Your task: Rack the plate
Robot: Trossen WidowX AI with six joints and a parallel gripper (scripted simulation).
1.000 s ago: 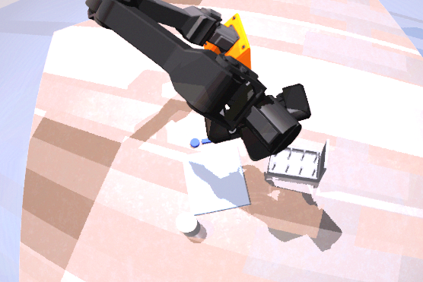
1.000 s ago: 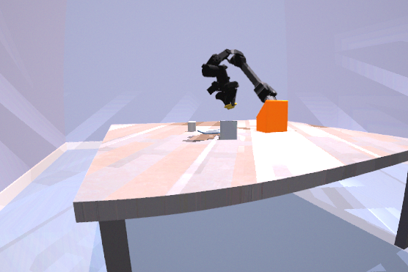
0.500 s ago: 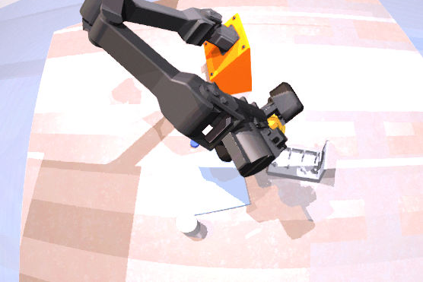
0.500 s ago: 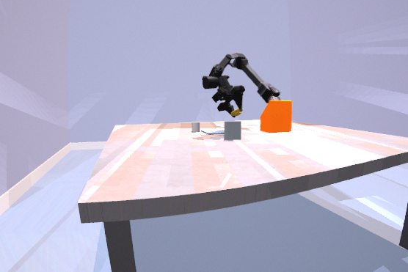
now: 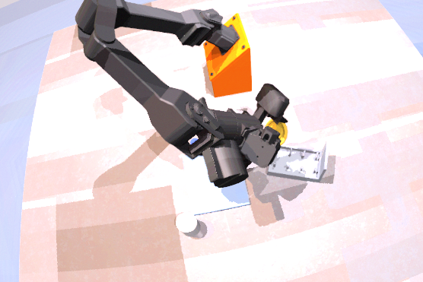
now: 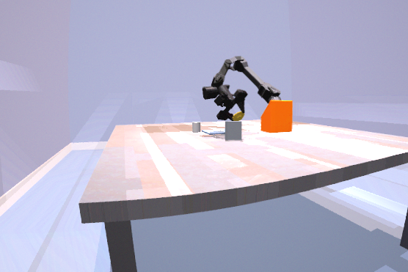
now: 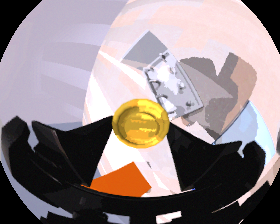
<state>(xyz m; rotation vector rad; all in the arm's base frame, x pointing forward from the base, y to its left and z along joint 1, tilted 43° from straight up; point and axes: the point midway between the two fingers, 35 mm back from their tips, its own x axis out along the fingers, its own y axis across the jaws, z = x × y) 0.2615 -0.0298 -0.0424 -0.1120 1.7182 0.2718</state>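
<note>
Now: the dish rack 60 mm below my gripper tip, 50 mm ahead of it and 30 mm to the left of it. Round my gripper tip: light blue mat 160 mm to the right, 80 mm below, 30 mm ahead; then blue spoon 160 mm to the right, 80 mm below, 80 mm behind; then yellow plate 10 mm to the right, 10 mm above.
</note>
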